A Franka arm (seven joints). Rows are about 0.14 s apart.
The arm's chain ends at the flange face. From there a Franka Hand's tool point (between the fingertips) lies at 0.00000 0.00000 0.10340 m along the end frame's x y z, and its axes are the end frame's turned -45 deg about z.
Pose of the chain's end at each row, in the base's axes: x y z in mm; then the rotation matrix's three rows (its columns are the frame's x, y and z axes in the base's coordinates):
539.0, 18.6, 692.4; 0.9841, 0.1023, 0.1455; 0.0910, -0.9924, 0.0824; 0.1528, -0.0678, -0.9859
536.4, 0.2, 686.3; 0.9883, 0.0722, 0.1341; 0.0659, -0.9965, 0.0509; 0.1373, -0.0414, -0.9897
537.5, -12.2, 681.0; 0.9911, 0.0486, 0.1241; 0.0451, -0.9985, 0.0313; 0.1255, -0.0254, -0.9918
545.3, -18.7, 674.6; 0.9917, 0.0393, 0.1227; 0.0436, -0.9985, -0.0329; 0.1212, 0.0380, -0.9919
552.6, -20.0, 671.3; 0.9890, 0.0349, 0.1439; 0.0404, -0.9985, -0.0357; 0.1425, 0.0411, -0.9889
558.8, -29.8, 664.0; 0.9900, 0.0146, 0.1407; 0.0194, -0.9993, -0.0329; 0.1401, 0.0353, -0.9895
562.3, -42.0, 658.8; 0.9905, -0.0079, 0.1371; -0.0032, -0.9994, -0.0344; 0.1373, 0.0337, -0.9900
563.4, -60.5, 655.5; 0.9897, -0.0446, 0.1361; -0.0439, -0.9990, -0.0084; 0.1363, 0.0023, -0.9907
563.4, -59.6, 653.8; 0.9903, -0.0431, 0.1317; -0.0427, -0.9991, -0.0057; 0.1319, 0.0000, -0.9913
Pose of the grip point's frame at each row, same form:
554.0, 27.1, 590.5; 0.6235, 0.7682, 0.1455; 0.7661, -0.6374, 0.0824; 0.1560, 0.0601, -0.9859
550.3, 5.5, 584.0; 0.6478, 0.7499, 0.1341; 0.7512, -0.6580, 0.0509; 0.1264, 0.0678, -0.9897
550.3, -9.0, 578.4; 0.6664, 0.7352, 0.1241; 0.7379, -0.6742, 0.0313; 0.1067, 0.0708, -0.9918
558.0, -22.1, 572.0; 0.6734, 0.7290, 0.1227; 0.7369, -0.6752, -0.0329; 0.0588, 0.1126, -0.9919
567.5, -23.7, 569.0; 0.6747, 0.7240, 0.1439; 0.7346, -0.6775, -0.0357; 0.0717, 0.1298, -0.9889
573.3, -33.2, 561.7; 0.6897, 0.7104, 0.1407; 0.7203, -0.6929, -0.0329; 0.0741, 0.1240, -0.9895
576.5, -45.6, 556.4; 0.7060, 0.6948, 0.1371; 0.7044, -0.7089, -0.0344; 0.0733, 0.1209, -0.9900
577.5, -61.4, 553.1; 0.7314, 0.6683, 0.1361; 0.6754, -0.7374, -0.0084; 0.0948, 0.0980, -0.9907
577.0, -60.2, 551.3; 0.7307, 0.6698, 0.1317; 0.6763, -0.7367, -0.0057; 0.0933, 0.0933, -0.9913

